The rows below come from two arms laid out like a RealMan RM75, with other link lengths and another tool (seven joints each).
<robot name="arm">
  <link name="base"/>
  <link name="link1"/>
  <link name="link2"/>
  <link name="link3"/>
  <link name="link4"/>
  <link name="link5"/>
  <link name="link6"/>
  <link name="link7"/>
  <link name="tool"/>
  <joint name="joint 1" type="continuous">
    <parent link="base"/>
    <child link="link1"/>
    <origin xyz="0 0 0.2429" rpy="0 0 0"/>
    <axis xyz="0 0 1"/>
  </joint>
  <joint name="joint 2" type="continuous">
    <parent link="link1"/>
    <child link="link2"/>
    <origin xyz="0 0 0" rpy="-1.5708 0 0"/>
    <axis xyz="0 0 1"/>
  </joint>
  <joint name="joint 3" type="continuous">
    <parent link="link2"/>
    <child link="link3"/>
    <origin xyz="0 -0.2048 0" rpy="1.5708 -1.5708 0"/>
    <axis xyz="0 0 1"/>
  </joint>
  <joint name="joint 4" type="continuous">
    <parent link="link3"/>
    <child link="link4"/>
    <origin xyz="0 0 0" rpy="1.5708 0 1.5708"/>
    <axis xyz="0 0 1"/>
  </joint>
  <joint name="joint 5" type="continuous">
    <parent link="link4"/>
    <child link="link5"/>
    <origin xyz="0 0.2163 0" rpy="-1.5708 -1.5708 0"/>
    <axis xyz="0 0 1"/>
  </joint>
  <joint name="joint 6" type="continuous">
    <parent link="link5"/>
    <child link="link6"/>
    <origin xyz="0 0 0" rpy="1.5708 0 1.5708"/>
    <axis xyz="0 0 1"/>
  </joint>
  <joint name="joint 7" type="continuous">
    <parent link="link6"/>
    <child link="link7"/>
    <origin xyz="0 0.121 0" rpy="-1.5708 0 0"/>
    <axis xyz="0 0 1"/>
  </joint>
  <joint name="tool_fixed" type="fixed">
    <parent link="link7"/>
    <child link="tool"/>
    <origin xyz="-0.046 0.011 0.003" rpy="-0.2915 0 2.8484"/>
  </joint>
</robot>
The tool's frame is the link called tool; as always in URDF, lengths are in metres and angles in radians. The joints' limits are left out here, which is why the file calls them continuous.
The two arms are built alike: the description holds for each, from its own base.
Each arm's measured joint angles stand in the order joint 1, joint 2, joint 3, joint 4, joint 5, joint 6, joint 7.
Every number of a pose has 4 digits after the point. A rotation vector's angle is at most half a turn.
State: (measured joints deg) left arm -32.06 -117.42 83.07 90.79 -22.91 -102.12 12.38; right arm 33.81 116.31 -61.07 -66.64 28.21 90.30 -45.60
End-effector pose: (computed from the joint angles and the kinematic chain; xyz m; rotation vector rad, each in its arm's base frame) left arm -0.1058 0.3524 0.0755 -2.2733 -1.6378 0.3301; right arm 0.2448 0.3086 0.1025 -2.9422 0.8883 -0.4581
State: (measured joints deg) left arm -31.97 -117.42 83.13 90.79 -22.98 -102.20 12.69; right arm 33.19 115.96 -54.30 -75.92 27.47 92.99 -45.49
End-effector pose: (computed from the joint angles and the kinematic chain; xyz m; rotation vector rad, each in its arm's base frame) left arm -0.1061 0.3518 0.0750 -2.2787 -1.6356 0.3356; right arm 0.2340 0.3119 0.1425 -2.8222 0.8309 -0.3619
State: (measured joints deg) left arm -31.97 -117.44 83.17 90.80 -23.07 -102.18 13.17; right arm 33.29 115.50 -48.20 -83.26 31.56 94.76 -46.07
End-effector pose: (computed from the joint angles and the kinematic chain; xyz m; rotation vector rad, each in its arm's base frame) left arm -0.1055 0.3516 0.0744 -2.2886 -1.6280 0.3396; right arm 0.2178 0.3143 0.1726 -2.7500 0.7272 -0.1993
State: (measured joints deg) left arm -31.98 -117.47 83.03 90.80 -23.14 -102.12 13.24; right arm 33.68 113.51 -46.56 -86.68 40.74 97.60 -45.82
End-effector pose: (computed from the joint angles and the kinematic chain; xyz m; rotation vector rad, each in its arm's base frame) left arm -0.1053 0.3518 0.0747 -2.2899 -1.6281 0.3356; right arm 0.1945 0.3160 0.1854 -2.7919 0.5956 -0.0373
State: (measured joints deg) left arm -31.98 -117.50 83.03 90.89 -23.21 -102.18 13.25; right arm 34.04 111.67 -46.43 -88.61 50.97 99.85 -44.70
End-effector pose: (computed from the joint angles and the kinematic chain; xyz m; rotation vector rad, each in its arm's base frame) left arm -0.1048 0.3516 0.0746 -2.2921 -1.6278 0.3348; right arm 0.1691 0.3162 0.1897 -2.8595 0.4605 0.1286
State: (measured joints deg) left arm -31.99 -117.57 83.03 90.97 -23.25 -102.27 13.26; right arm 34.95 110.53 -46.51 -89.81 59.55 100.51 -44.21
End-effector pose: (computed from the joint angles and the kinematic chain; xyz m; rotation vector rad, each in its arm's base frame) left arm -0.1043 0.3513 0.0743 -2.2944 -1.6279 0.3346; right arm 0.1443 0.3179 0.1916 -2.9073 0.3112 0.2732
